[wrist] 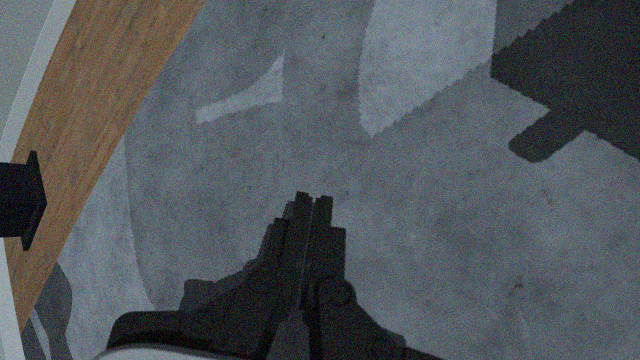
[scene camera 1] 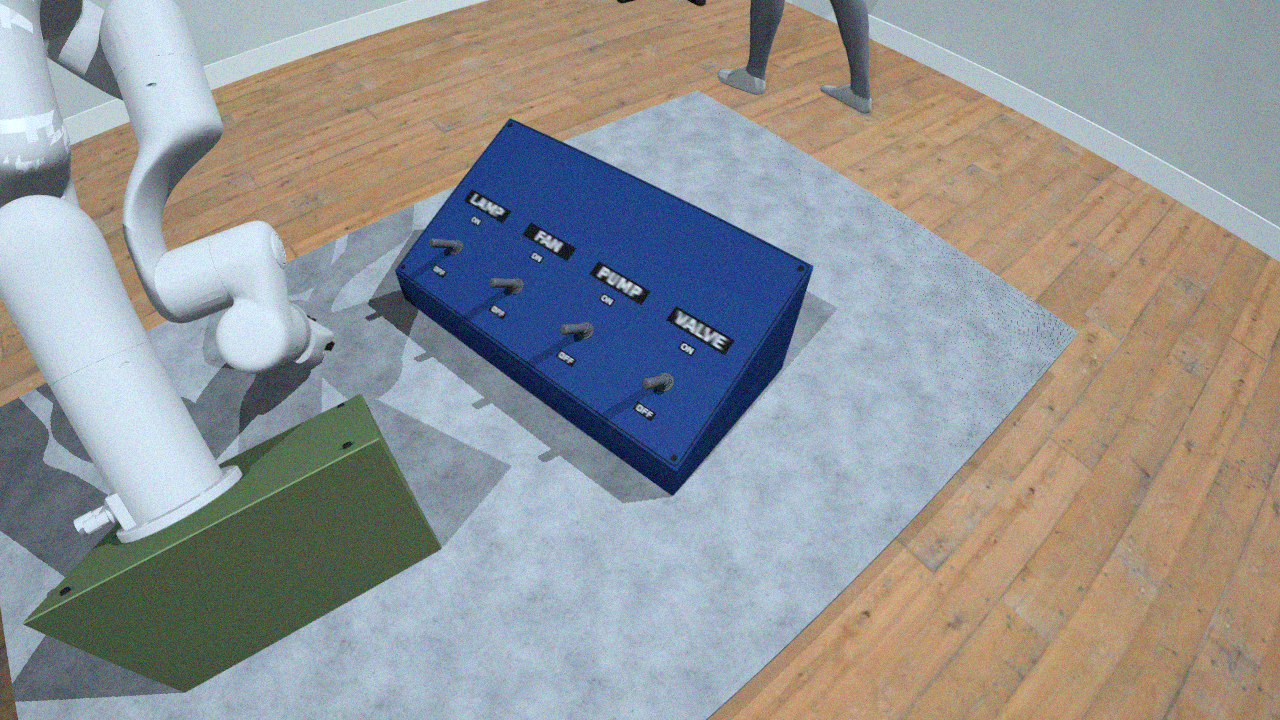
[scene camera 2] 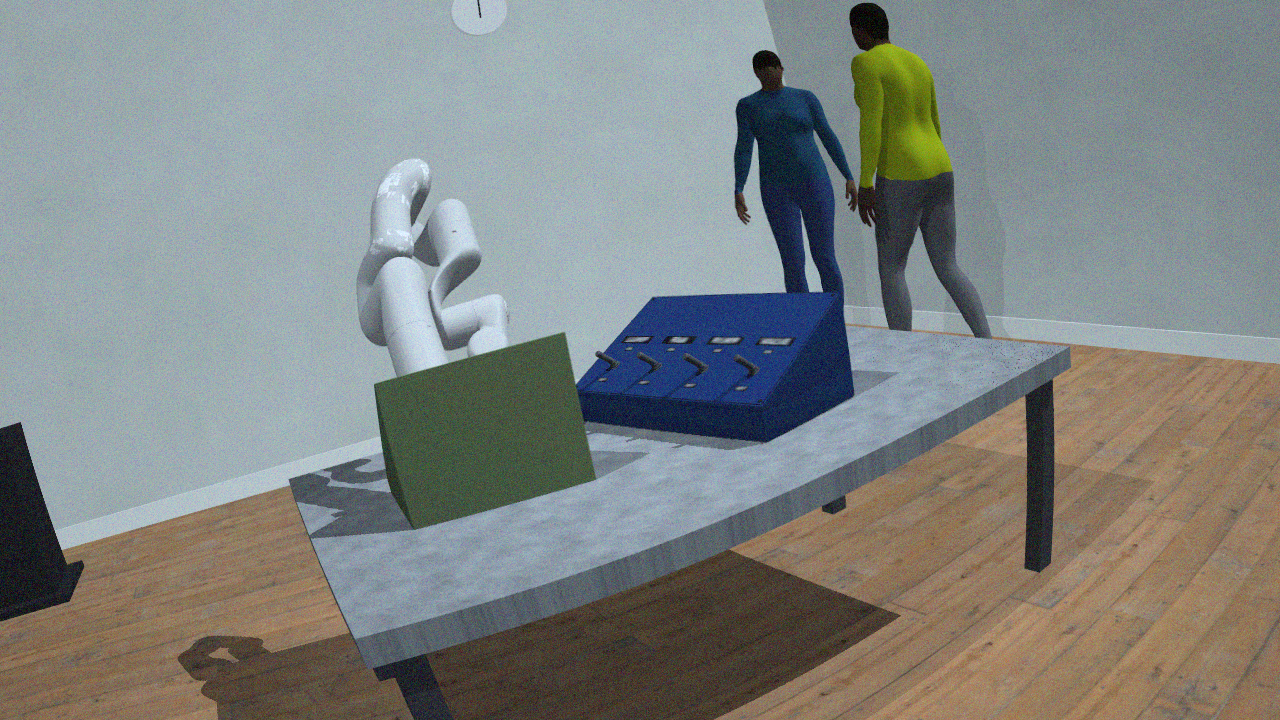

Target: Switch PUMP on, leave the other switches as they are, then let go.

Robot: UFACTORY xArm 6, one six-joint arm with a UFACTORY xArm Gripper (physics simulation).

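Pixels of known places: gripper, fingertip midpoint: (wrist: 311, 217); arm's base, origin of the base link: (scene camera 1: 183, 506) (scene camera 2: 438, 415).
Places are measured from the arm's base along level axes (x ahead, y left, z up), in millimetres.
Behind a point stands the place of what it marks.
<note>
The PUMP switch (scene camera 1: 577, 331) {x 447, y -56, z -25 mm} (scene camera 2: 695, 363) {x 447, y -54, z -29 mm} is a grey lever on the sloped blue panel (scene camera 1: 635, 223) {x 588, y 5, z 25 mm} (scene camera 2: 742, 313) {x 590, y -15, z 24 mm}, third from the left. It leans to the OFF side, away from its ON label. The LAMP switch (scene camera 1: 446, 245) {x 408, y 181, z -25 mm} (scene camera 2: 607, 360) {x 407, y 182, z -29 mm}, FAN switch (scene camera 1: 507, 285) {x 428, y 63, z -26 mm} (scene camera 2: 648, 362) {x 426, y 66, z -30 mm} and VALVE switch (scene camera 1: 658, 383) {x 465, y -174, z -21 mm} (scene camera 2: 746, 365) {x 466, y -172, z -29 mm} lean the same way. My gripper (scene camera 1: 329, 345) (wrist: 311, 217) {x 206, y 288, z -131 mm} is shut and empty, above the grey table left of the panel, apart from every lever. In scene camera 2 it is hidden behind the green block.
The arm stands on a green block (scene camera 1: 304, 528) {x 95, y -118, z 27 mm} (scene camera 2: 483, 429) {x 35, y -111, z -16 mm} on the grey table (scene camera 1: 572, 617) {x 254, y -281, z -139 mm} (scene camera 2: 554, 555) {x 3, y -359, z -139 mm}, before the panel's left part. The panel's shadow reaches in at the wrist view's upper right. Two people (scene camera 2: 792, 152) (scene camera 2: 904, 116) stand behind the table. A black object (scene camera 2: 26, 519) stands far left.
</note>
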